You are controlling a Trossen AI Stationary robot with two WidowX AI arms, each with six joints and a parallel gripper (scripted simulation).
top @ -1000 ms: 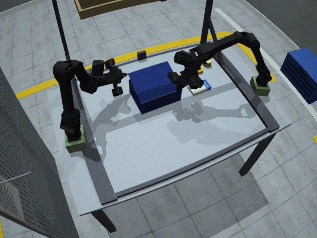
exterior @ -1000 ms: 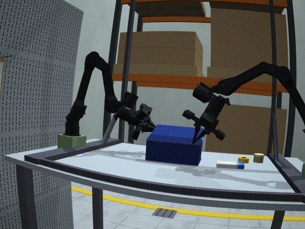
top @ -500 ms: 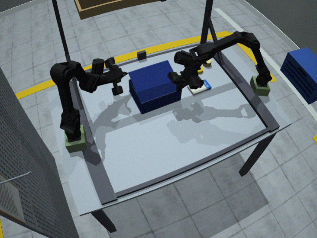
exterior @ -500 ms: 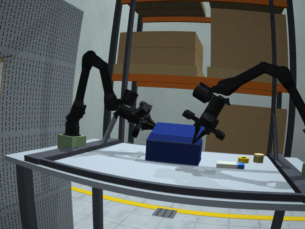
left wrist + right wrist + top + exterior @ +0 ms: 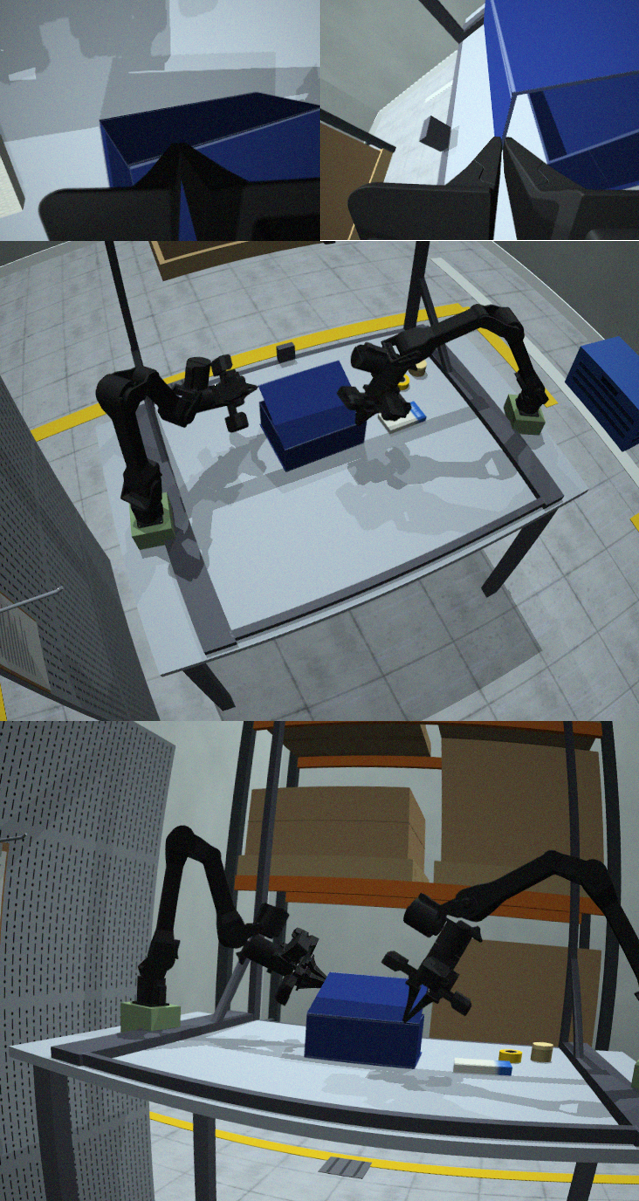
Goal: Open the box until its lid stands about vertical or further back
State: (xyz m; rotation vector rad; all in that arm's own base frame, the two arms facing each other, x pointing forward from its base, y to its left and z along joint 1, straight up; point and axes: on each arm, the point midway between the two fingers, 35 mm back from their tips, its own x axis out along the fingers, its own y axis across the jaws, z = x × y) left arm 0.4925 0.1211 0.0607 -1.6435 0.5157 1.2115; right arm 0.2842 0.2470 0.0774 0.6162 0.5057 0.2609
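The lid flap is 1 cm behind my right hand and 14 cm to the left of it. Round my right hand: yellow ring: 2 cm behind, 45 cm to the left, 13 cm below; tan cylinder: 6 cm behind, 53 cm to the left, 12 cm below.
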